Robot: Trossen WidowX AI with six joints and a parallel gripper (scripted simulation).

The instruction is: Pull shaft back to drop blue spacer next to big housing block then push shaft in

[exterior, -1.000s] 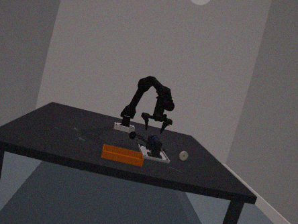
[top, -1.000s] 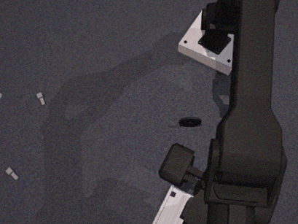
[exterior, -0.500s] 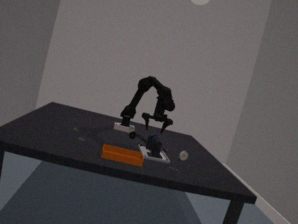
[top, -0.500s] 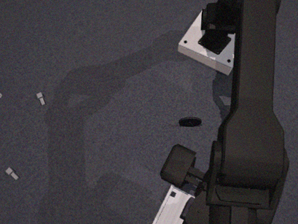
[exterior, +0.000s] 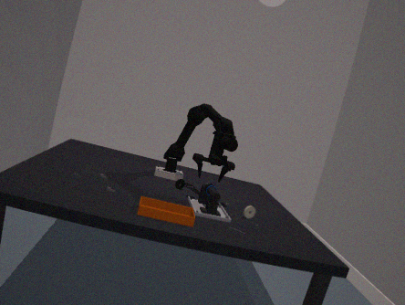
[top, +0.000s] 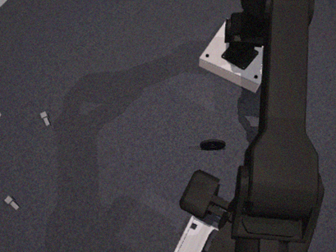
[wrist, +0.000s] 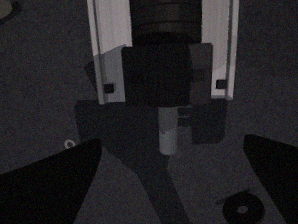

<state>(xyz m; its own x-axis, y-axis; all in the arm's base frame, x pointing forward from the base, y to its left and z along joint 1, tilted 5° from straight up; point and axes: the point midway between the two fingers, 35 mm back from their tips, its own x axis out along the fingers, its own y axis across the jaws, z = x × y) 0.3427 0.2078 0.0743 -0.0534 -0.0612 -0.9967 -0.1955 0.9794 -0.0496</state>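
My gripper tip is 50 mm short of the grey shaft, 10 mm to the right of it and 20 mm above it. Round my gripper tip: black disc (120 mm behind, 120 mm to the right, 80 mm below); white disc (80 mm ahead, 200 mm to the left, 80 mm below); blue spacer (90 mm ahead, 20 mm to the left, 30 mm below).
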